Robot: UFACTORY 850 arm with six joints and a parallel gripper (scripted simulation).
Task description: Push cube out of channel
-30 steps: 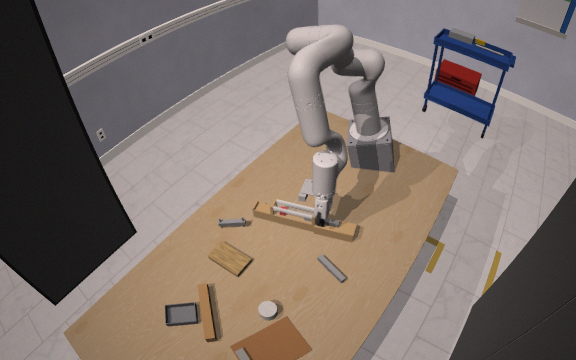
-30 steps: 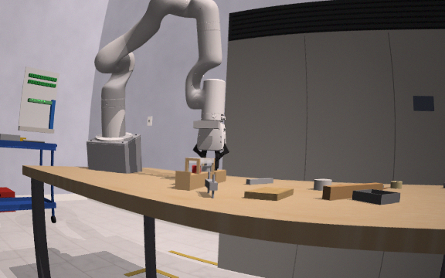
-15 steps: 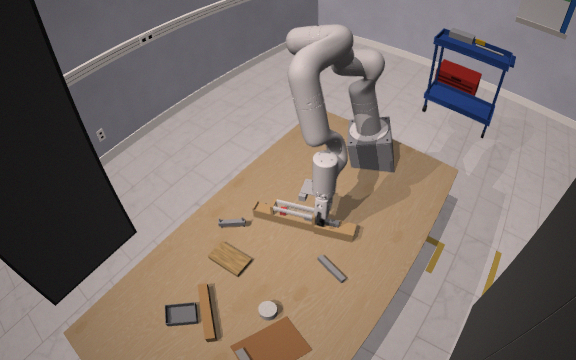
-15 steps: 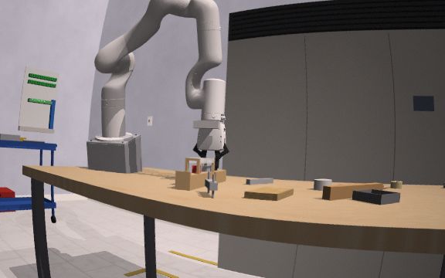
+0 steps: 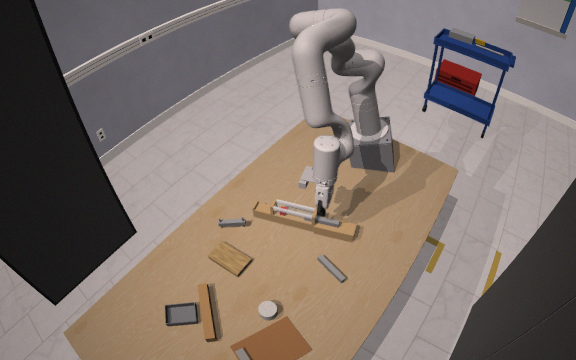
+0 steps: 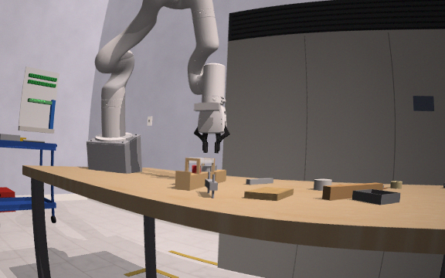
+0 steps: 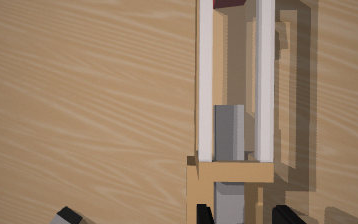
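My gripper is now 15 cm to the right of the grey push rod, 13 cm short of it and 12 cm above it. From my hand the other things lie so: red cube (15 cm to the right, 7 cm below, 6 cm ahead); channel (10 cm to the right, 8 cm below, 4 cm ahead); grey t-shaped tool (28 cm to the right, 23 cm ahead, 10 cm below).
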